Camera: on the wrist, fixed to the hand. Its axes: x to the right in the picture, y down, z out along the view.
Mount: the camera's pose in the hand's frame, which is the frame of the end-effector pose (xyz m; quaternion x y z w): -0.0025 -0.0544 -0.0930 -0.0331 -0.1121 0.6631 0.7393
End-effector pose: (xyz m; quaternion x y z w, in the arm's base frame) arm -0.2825 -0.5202 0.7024 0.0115 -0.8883 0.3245 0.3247
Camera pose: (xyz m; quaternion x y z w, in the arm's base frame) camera -0.2150 -0.5093 0.7857 0.5549 0.7115 -0.4245 0.0743
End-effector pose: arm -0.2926 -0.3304 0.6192 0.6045 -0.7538 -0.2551 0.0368
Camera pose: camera -0.2095 -0.3673 0.6771 -0.0828 -0.9538 -0.2569 0.1319
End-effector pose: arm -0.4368 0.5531 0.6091 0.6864 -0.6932 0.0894 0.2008
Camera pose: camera -0.3687 0.5903 0.6839 0.0512 -0.9931 0.0994 0.0342
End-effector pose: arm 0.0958 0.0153 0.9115 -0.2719 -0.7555 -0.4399 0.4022
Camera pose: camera 0.0898 -0.0923 0.9120 -0.7646 -0.4088 -0.0530 0.4954
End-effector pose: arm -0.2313 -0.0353 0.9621 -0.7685 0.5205 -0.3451 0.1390
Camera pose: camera -0.2563 0.0033 1.0596 -0.2663 0.8903 -0.0596 0.3645
